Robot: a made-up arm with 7 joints. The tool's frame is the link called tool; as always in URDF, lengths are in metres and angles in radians.
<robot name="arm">
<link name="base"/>
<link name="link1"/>
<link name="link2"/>
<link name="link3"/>
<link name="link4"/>
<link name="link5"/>
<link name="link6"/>
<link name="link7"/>
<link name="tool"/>
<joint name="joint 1" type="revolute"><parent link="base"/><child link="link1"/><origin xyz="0.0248 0.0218 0.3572"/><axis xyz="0 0 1"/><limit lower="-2.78" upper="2.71" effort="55" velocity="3.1"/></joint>
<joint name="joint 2" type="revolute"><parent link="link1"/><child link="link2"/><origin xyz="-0.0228 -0.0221 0.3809"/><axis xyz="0 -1 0"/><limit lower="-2.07" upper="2.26" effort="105" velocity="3.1"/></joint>
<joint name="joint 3" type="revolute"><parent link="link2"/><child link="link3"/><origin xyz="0.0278 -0.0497 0.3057"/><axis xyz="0 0 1"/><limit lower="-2.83" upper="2.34" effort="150" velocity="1.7"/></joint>
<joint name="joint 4" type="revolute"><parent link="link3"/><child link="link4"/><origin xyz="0.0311 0.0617 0.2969"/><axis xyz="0 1 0"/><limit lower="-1.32" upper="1.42" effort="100" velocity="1.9"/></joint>
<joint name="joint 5" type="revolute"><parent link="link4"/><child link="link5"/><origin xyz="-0.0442 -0.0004 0.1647"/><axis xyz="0 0 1"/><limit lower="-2.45" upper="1.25" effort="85" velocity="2.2"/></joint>
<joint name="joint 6" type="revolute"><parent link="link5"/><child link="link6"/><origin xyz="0.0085 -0.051 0.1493"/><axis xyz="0 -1 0"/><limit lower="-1.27" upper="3.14" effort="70" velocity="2"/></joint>
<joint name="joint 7" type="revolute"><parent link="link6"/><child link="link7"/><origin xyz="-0.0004 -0.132 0.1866"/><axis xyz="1 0 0"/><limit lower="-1.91" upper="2.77" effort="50" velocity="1.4"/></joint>
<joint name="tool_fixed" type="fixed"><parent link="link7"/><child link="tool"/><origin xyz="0 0.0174 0.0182" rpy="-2.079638 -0.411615 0.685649"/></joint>
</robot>
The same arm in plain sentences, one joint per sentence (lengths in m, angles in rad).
The arm has seven revolute joints in a row. What follows holds with every joint at zero, and every direction is one of the base frame's. The first joint is mounted 0.0248 m along +x and 0.0218 m along +y and 0.3572 m along +z from the base frame's origin and turns about +z, from -2.7800 to 2.7100 rad. The second joint is mounted 0.0228 m along -x and 0.0221 m along -y and 0.3809 m along +z from the first joint and turns about -y, from -2.0700 to 2.2600 rad. The third joint is mounted 0.0278 m along +x and 0.0497 m along -y and 0.3057 m along +z from the second joint and turns about +z, from -2.8300 to 2.3400 rad. The fourth joint is mounted 0.0311 m along +x and 0.0617 m along +y and 0.2969 m along +z from the third joint and turns about +y, from -1.3200 to 1.4200 rad. The fifth joint is mounted 0.0442 m along -x and 0.0004 m along -y and 0.1647 m along +z from the fourth joint and turns about +z, from -2.4500 to 1.2500 rad. The sixth joint is mounted 0.0085 m along +x and 0.0510 m along -y and 0.1493 m along +z from the fifth joint and turns about -y, from -1.2700 to 3.1400 rad. The seventh joint is mounted 0.0004 m along -x and 0.1320 m along -y and 0.1866 m along +z from the sixth joint and turns about +x, from -1.9100 to 2.7700 rad. The tool frame, which is the frame that the pose is given for, is mounted 0.0174 m along +y and 0.0182 m along +z from the seventh joint; its axes are the base frame's turned by roll -2.0796, pitch -0.4116 and yaw 0.6856 rad (as in URDF: about the fixed x, then y, then z).
